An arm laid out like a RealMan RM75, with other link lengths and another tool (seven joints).
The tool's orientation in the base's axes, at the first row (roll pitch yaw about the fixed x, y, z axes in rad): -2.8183 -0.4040 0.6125
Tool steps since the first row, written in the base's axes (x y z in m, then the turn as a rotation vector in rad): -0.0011 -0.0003 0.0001 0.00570 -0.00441 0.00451; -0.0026 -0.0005 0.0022 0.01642 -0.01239 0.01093; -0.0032 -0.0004 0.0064 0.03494 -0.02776 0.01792; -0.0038 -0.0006 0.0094 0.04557 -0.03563 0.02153; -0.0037 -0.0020 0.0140 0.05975 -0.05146 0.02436; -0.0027 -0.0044 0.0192 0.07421 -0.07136 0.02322; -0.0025 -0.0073 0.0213 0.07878 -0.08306 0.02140; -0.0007 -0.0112 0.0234 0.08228 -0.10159 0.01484; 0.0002 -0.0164 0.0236 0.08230 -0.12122 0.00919; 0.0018 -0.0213 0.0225 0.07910 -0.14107 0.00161
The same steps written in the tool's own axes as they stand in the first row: -0.0009 -0.0005 -0.0004 0.00373 0.00548 -0.00533; -0.0014 -0.0020 -0.0025 0.01010 0.01616 -0.01340; -0.0001 -0.0037 -0.0062 0.01866 0.03693 -0.02451; 0.0005 -0.0048 -0.0089 0.02391 0.04829 -0.03009; 0.0017 -0.0051 -0.0136 0.02733 0.06779 -0.03833; 0.0032 -0.0043 -0.0192 0.02724 0.09149 -0.04501; 0.0026 -0.0027 -0.0223 0.02377 0.10322 -0.04841; 0.0028 0.0006 -0.0258 0.01403 0.12045 -0.05105; 0.0008 0.0048 -0.0283 0.00145 0.13593 -0.05543; -0.0011 0.0096 -0.0295 -0.01443 0.15005 -0.05863
